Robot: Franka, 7 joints.
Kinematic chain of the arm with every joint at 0, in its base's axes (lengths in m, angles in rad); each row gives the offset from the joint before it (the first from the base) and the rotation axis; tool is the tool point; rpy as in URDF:
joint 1: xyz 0 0 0.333 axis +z
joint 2: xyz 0 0 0 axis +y
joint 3: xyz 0 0 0.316 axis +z
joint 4: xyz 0.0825 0 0 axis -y
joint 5: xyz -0.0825 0 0.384 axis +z
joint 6: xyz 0 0 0 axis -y
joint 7: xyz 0.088 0 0 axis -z
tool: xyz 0 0 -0.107 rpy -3.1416 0 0
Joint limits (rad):
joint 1: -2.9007..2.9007
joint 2: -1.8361..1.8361
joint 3: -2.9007..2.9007
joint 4: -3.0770..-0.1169
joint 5: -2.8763..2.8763
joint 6: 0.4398..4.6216
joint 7: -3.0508..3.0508
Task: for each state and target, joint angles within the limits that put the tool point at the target. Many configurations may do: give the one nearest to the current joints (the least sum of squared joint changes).
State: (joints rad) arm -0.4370 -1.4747 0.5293 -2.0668 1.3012 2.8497 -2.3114
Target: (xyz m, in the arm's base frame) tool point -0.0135 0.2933 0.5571
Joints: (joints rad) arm 0.3407 -1.8361 1.0855 -2.8031 1.3847 2.7551 -2.3114
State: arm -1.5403 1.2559 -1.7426 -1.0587 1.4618 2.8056 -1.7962
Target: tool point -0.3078 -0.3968 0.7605
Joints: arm -1.1446 1.3953 -2.1246 -1.7475 1.6396 3.1585 -1.7962
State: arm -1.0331 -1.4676 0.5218 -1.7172 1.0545 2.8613 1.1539
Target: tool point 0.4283 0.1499 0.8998
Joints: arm -1.5292 -1.0306 0.8608 -1.5998 1.0160 2.7479 1.1539
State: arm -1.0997 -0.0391 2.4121 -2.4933 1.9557 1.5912 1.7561
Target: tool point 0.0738 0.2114 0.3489
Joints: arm -1.5461 0.4326 2.0671 -3.0770 1.3735 0.9533 1.7561
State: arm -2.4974 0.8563 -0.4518 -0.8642 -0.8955 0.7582 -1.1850
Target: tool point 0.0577 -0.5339 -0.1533
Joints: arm -1.5447 1.6296 0.2932 -0.9596 -0.7837 1.3018 -1.1850
